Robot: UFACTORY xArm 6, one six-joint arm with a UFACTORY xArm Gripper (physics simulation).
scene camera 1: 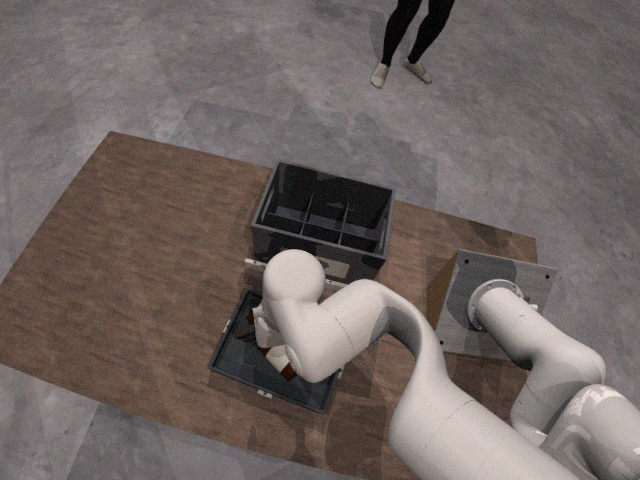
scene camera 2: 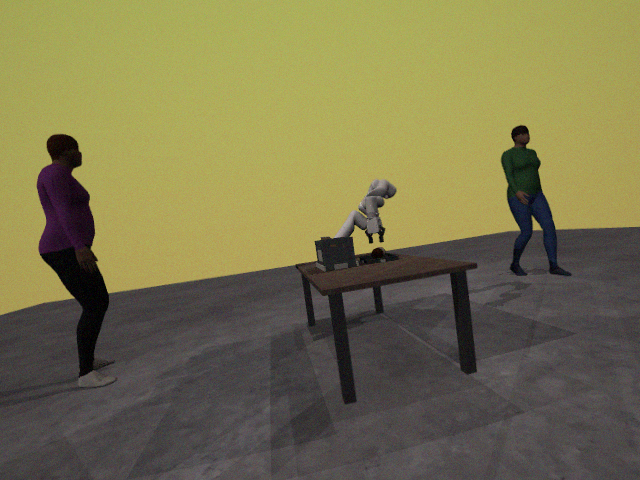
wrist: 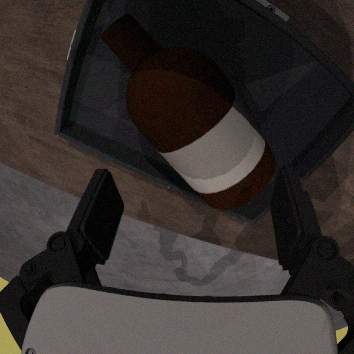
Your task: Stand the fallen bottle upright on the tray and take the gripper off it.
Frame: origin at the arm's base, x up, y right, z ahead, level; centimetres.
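Seen in the pictures: gripper, between the fingertips: [scene camera 2: 376, 242] [wrist: 193, 186]; arm's base, origin of its link: [scene camera 1: 494, 306] [scene camera 2: 335, 245].
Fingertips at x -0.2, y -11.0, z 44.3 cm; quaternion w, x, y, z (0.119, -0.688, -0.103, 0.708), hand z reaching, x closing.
Offsets run from my fingertips to a thing's top centre. Level surfaces: height alone.
The brown bottle with a white label {dx -3.2, dy +1.1, dz +1.5 cm} [scene camera 1: 279, 358] [scene camera 2: 378, 253] [wrist: 215, 150] lies on its side in the dark shallow tray {dx -8.5, dy +0.3, dz -0.3 cm} [scene camera 1: 237, 356] [scene camera 2: 393, 256] [wrist: 310, 115]. In the wrist view its neck points to the upper left and its base to the lower right. My gripper [scene camera 2: 376, 241] [wrist: 193, 186] is open and empty. In scene camera 2 its fingers point down above the bottle, with a gap between. In scene camera 1 the arm hides the fingertips and part of the bottle.
A dark box with compartments {dx +6.4, dy +26.9, dz -5.9 cm} [scene camera 1: 320, 237] [scene camera 2: 336, 253] stands beside the tray on the wooden table {dx -11.1 cm} [scene camera 1: 155, 258] [scene camera 2: 413, 266]. The arm's mounting plate [scene camera 1: 449, 330] is at the right. A person in purple [scene camera 2: 64, 206] and one in green [scene camera 2: 522, 170] stand away from the table.
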